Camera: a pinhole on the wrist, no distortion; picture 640 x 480 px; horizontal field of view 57.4 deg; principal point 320.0 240.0 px. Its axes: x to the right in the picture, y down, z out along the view. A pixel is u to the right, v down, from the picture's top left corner.
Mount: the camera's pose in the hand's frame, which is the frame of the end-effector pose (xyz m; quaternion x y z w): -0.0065 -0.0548 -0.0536 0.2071 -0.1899 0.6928 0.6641
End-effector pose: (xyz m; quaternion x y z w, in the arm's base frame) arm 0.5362 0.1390 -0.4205 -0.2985 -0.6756 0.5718 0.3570
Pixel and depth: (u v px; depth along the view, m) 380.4 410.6 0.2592
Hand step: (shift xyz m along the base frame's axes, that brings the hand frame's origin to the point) -0.1055 -0.1901 0.1459
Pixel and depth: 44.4 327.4 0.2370
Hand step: -0.0525 -0.1193 0.2620
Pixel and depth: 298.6 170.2 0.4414
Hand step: -0.2880 -0.1734 0.2799
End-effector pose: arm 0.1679 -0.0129 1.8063 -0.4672 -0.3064 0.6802 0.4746
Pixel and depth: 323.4 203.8 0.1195
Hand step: -0.0019 0.0487 0.1177
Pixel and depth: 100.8 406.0 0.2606
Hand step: 0.0029 0.0410 0.3078
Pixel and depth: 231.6 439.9 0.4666
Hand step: -0.1303 0.0055 0.4853
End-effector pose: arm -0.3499 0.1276 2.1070 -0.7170 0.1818 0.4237 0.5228
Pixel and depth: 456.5 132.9 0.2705
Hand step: 0.0443 0.2530 0.0266
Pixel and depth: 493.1 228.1 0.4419
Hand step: -0.0264 0.4245 0.0609
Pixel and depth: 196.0 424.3 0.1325
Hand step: 0.0641 0.0901 0.1203
